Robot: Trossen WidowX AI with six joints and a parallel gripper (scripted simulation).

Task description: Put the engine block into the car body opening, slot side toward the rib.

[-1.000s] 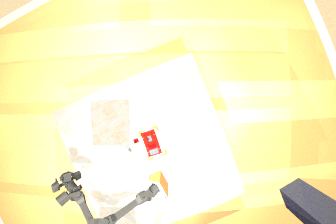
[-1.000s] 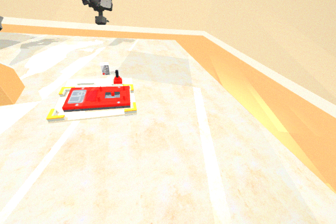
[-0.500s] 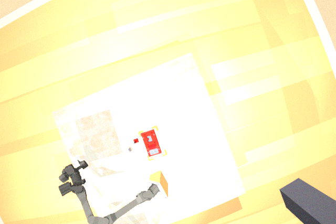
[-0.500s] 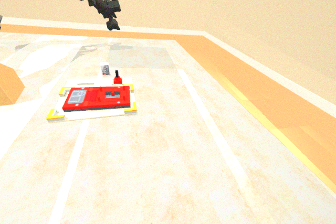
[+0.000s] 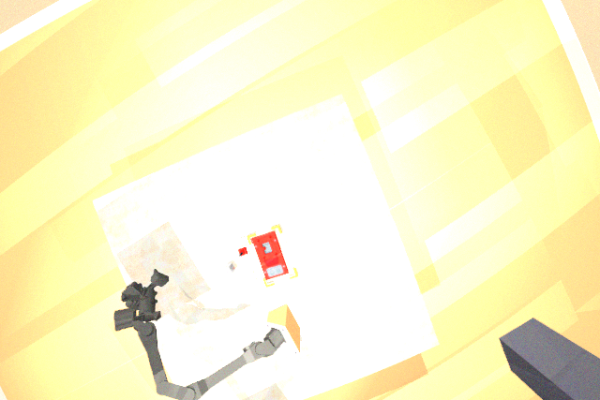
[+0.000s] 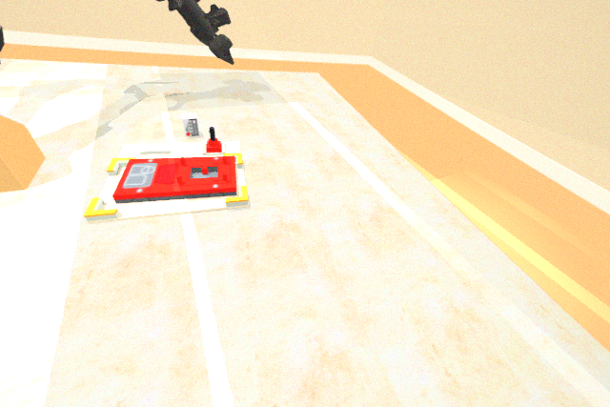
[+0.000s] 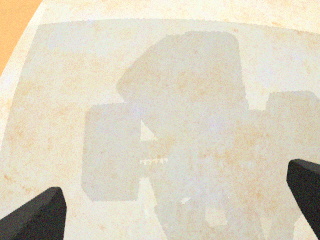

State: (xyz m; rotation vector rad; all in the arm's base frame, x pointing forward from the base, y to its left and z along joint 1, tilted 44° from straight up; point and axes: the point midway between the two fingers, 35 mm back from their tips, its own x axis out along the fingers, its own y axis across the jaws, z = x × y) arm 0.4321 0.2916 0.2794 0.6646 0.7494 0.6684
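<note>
Now: the engine block 31 cm to the right of my gripper tip, 13 cm behind it and 8 cm below it.
</note>
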